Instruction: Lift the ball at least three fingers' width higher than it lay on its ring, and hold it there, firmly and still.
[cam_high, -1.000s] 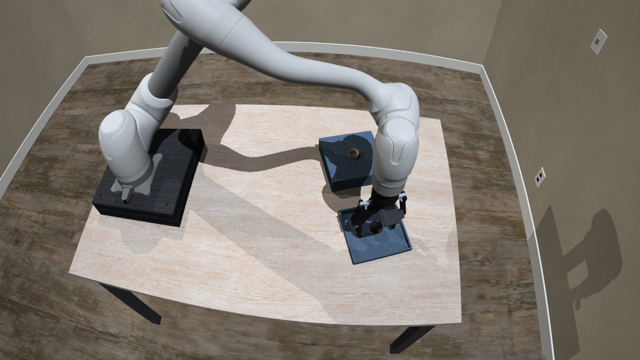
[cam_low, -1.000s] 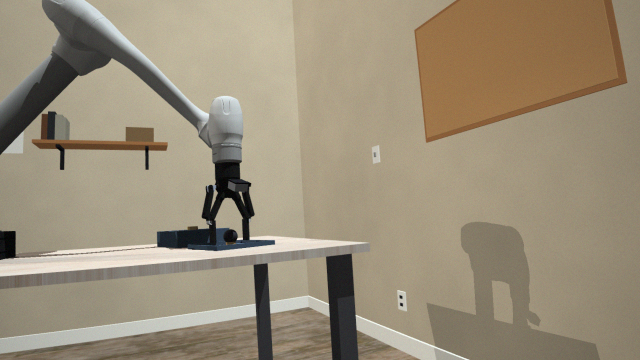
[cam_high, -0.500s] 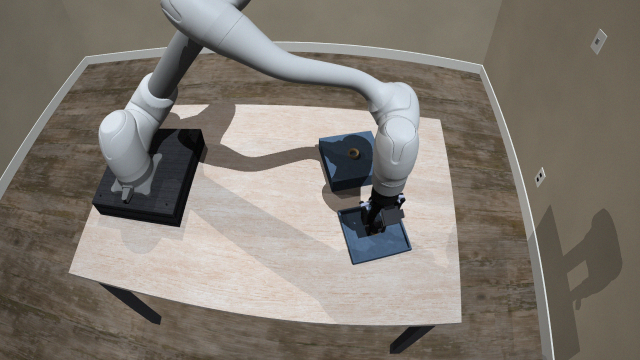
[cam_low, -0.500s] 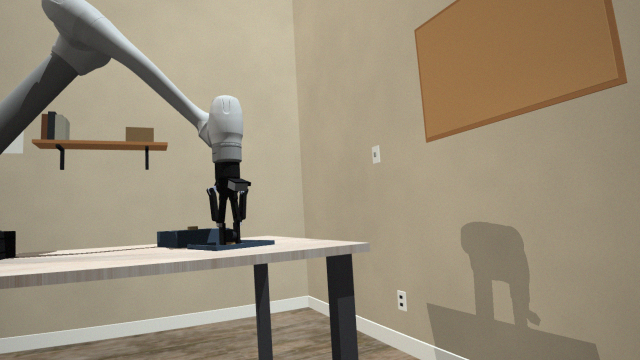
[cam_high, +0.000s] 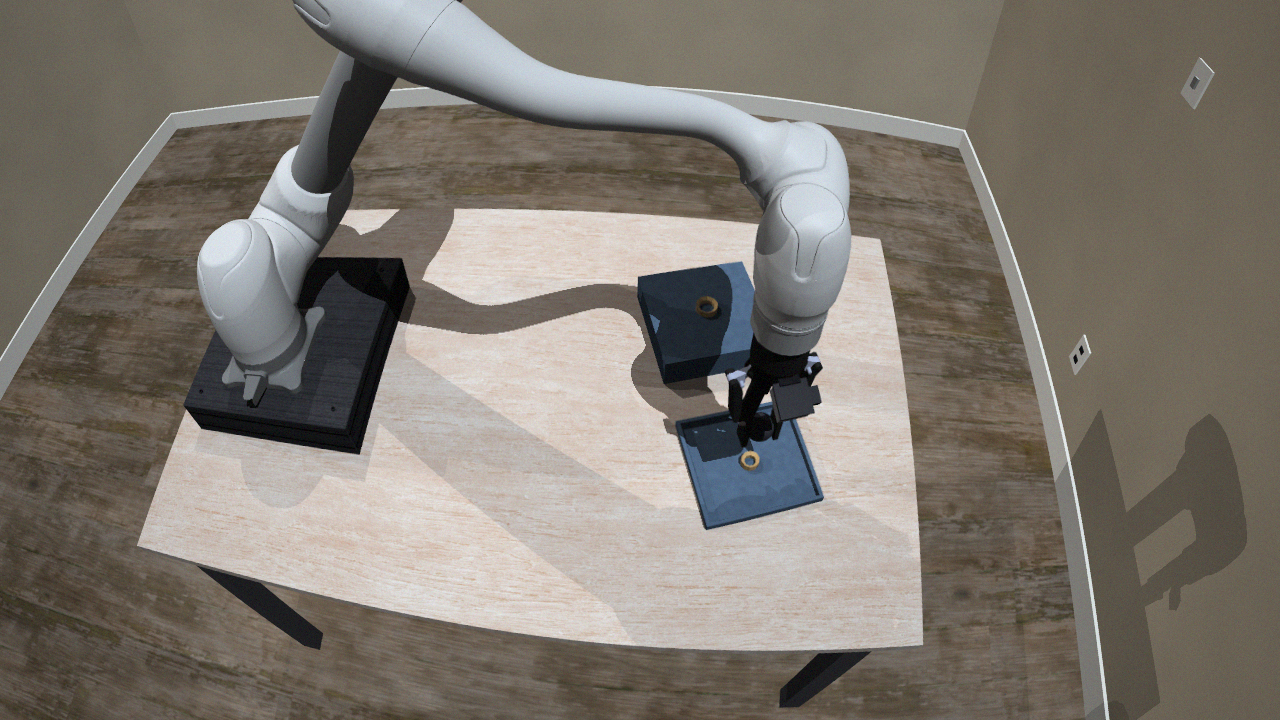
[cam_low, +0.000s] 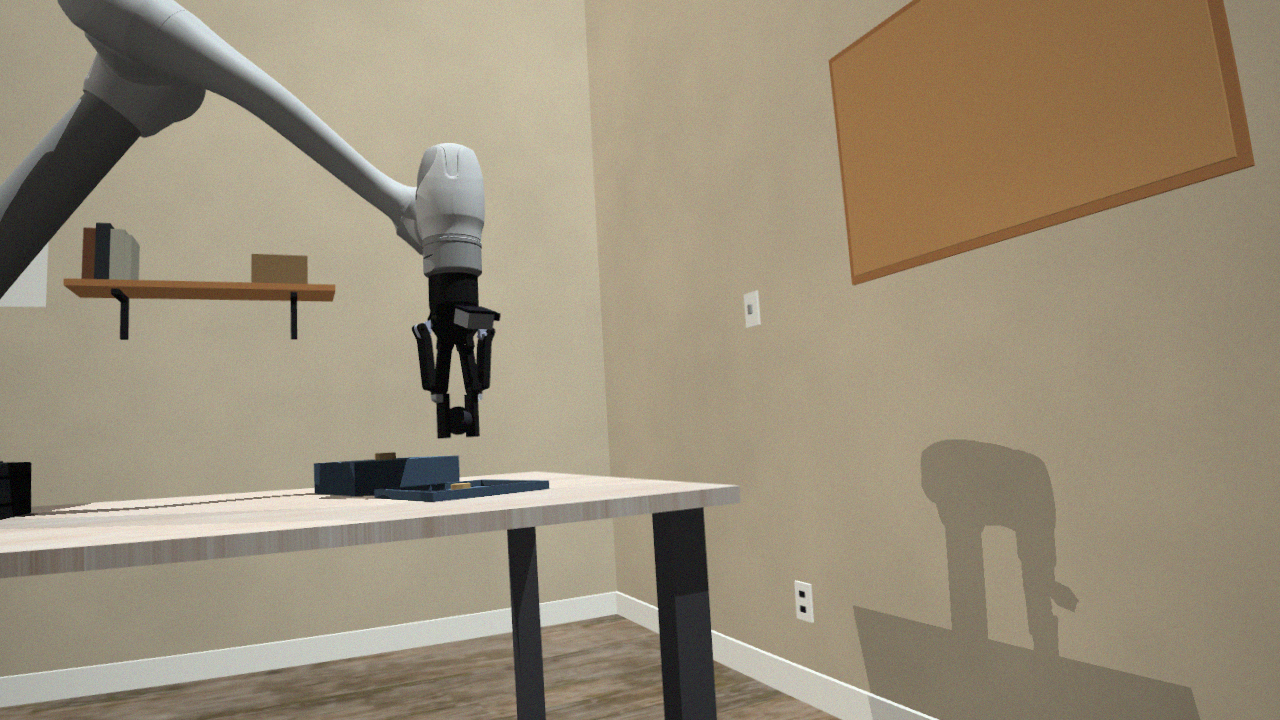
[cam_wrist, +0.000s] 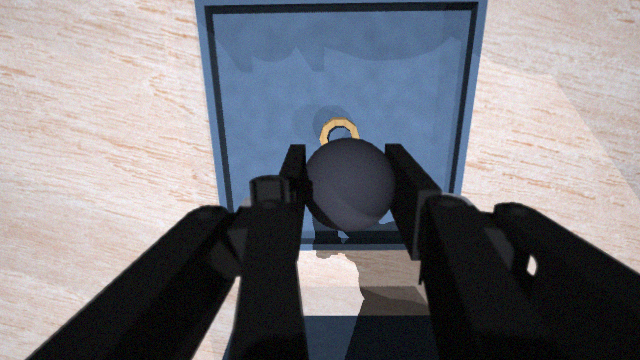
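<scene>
My gripper is now 10 mm above the dark grey ball. From my hand the other things lie so: tray (110 mm below).
</scene>
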